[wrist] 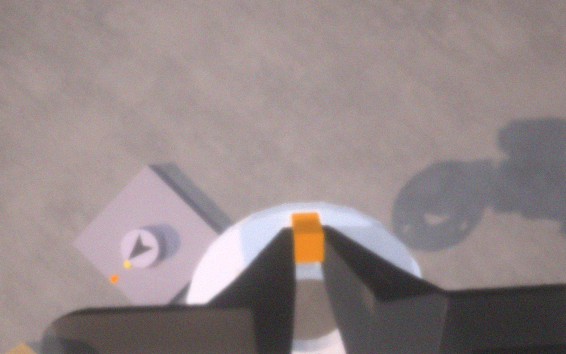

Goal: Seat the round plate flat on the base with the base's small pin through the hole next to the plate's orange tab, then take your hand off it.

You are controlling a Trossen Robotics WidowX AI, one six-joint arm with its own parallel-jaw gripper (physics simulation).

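Frame: origin at the arm's base, x ahead, y left, z up, level; centimetres.
Where they show: gripper, fingertip midpoint: point(305, 236).
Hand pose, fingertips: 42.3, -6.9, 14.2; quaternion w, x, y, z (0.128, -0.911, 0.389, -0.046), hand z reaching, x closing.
Note:
Things, the pixels of their top centre, and the offset from my fingertips, as dx, dy, dz. "spot": a spot on its surface instead. Level surfaces: height alone.
- square pale base, top centre: point(139, 248) -14.9, +8.4, -17.6
- thick round post, surface spot: point(154, 250) spot: -14.0, +7.1, -17.6
- small yellow spot, surface spot: point(127, 264) spot: -17.9, +8.6, -19.0
- orange mark, surface spot: point(114, 279) spot: -20.5, +8.7, -19.4
- orange tab, top centre: point(308, 242) +0.1, +0.1, +1.6
- round white plate, surface spot: point(215, 265) spot: -3.4, +1.9, -0.5
- table, surface height: dz -21.9
The square pale base point(150, 200) lies on the table at the left, turned cornerwise. A thick round post point(154, 250) with a dark arrow mark stands at its middle. A small yellow spot point(127, 264), which looks like the small pin's top, and an orange mark point(114, 279) show beside the post. My gripper point(305, 236) is shut on the orange tab point(308, 245) of the round white plate point(215, 265). The plate is held in the air, to the right of the post, its left rim overlapping the base's right side in view. Bare table shows through its centre hole. The fingers hide its small hole.
The table point(300, 100) stretches behind the base and plate. A dark shadow point(435, 220) of the plate and arm falls on it at the right, apart from the plate. Part of a yellow-orange object point(21, 349) shows at the bottom left corner.

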